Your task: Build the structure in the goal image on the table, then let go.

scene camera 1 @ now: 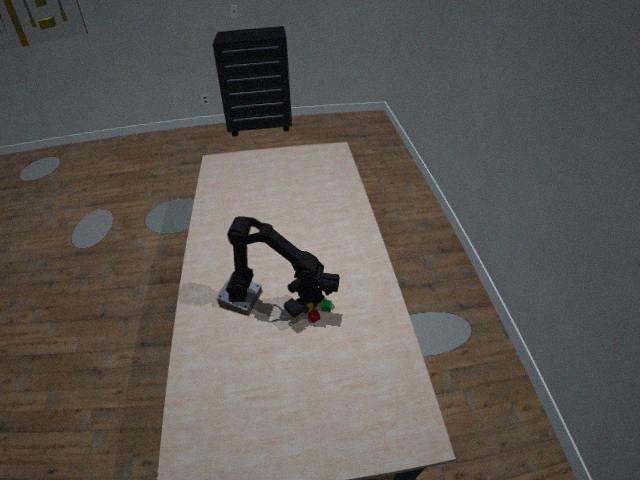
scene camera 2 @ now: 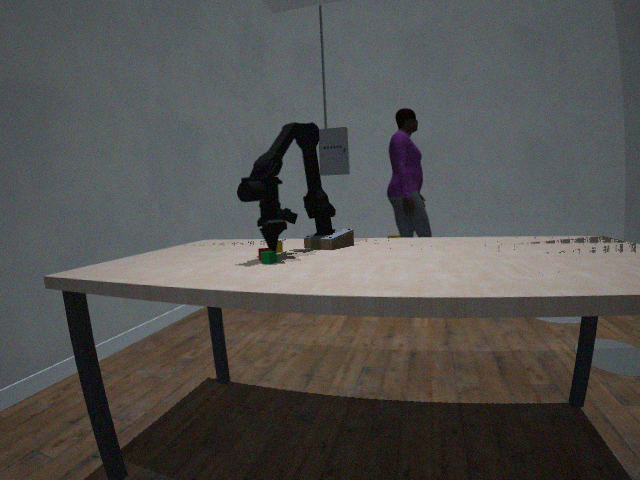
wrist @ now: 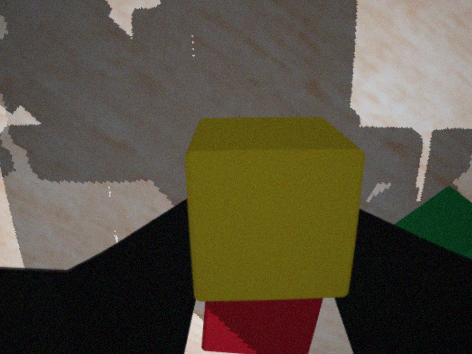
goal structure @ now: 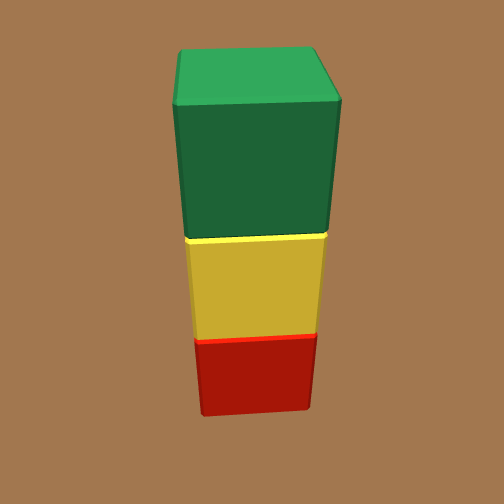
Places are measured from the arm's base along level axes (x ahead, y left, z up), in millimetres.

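Pixels of known places: gripper, fingertip midpoint: (scene camera 1: 309,310) (wrist: 261,212); arm's base, link origin: (scene camera 1: 237,294) (scene camera 2: 325,233).
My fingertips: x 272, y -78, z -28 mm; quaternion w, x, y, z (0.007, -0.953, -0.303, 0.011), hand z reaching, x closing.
Note:
For each thing: its top centre in the pictures, then the offset to it from my fingertips. Level surfaces: height alone.
- yellow cube, top centre: (wrist: 273,237) (scene camera 2: 275,241) (scene camera 1: 307,303) dx -6, dy +9, dz +32 mm
- red cube, top centre: (wrist: 262,316) (scene camera 1: 313,313) dx +16, dy -22, dz +12 mm
- green cube, top centre: (scene camera 2: 268,251) (scene camera 1: 326,303) dx +67, dy +20, dz +12 mm
- table, surface height: dz -21 mm
My gripper (scene camera 1: 307,306) (scene camera 2: 275,248) (wrist: 261,212) is shut on a yellow cube (scene camera 1: 310,306) (scene camera 2: 279,245) (wrist: 275,225) and holds it low near the table. A red cube (scene camera 1: 314,315) (scene camera 2: 261,253) (wrist: 260,325) is right beside the held cube; in the wrist view it shows below it, partly hidden by it. A green cube (scene camera 1: 326,305) (scene camera 2: 268,257) (wrist: 445,220) stands on the table on the other side of the gripper, partly behind a finger in the wrist view. Whether the yellow cube touches the table or the red cube cannot be told.
The arm's base (scene camera 1: 239,296) (scene camera 2: 329,239) stands on the table (scene camera 1: 299,403) (scene camera 2: 413,273). A black drawer cabinet (scene camera 1: 253,80) stands on the floor past the table's far end. A person in purple (scene camera 2: 405,165) stands behind the table in scene camera 2.

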